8 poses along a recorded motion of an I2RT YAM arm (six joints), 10 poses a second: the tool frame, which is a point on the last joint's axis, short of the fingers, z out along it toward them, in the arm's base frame.
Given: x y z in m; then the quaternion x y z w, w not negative.
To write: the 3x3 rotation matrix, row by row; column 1 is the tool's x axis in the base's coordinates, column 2 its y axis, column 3 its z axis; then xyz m. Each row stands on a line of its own. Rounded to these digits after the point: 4 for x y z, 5 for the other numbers.
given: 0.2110 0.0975 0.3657 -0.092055 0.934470 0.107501 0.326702
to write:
-0.76958 -0.24229 0.59080
-0.10180 0.95994 0.26106
-0.63038 0.14076 -0.76342
0.2110 0.0975 0.3657

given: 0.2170 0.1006 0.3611 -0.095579 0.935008 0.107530 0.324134
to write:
-0.77160 -0.24844 0.58558
-0.10903 0.95860 0.26304
-0.62669 0.13912 -0.76675
0.2170 0.1006 0.3611

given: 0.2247 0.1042 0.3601 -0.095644 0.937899 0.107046 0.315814
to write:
-0.78223 -0.24702 0.57193
-0.11180 0.95879 0.26121
-0.61288 0.14039 -0.77761
0.2247 0.1042 0.3601

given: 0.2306 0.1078 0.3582 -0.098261 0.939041 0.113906 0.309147
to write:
-0.78955 -0.25497 0.55822
-0.11411 0.95474 0.27468
-0.60299 0.15317 -0.78291
0.2306 0.1078 0.3582

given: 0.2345 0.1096 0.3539 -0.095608 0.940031 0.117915 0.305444
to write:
-0.79513 -0.25178 0.55171
-0.10772 0.95391 0.28009
-0.59680 0.16328 -0.78560
0.2345 0.1096 0.3539

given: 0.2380 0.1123 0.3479 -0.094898 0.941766 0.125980 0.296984
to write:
-0.80559 -0.25357 0.53547
-0.10392 0.95025 0.29365
-0.58329 0.18092 -0.79186
0.2380 0.1123 0.3479

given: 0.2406 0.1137 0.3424 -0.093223 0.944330 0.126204 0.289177
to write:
-0.81537 -0.24906 0.52263
-0.10308 0.95076 0.29227
-0.56969 0.18444 -0.80090
0.2406 0.1137 0.3424

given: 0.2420 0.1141 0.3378 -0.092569 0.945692 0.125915 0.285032
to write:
-0.82038 -0.24686 0.51579
-0.10330 0.95115 0.29092
-0.56242 0.18538 -0.80580
0.2420 0.1141 0.3378

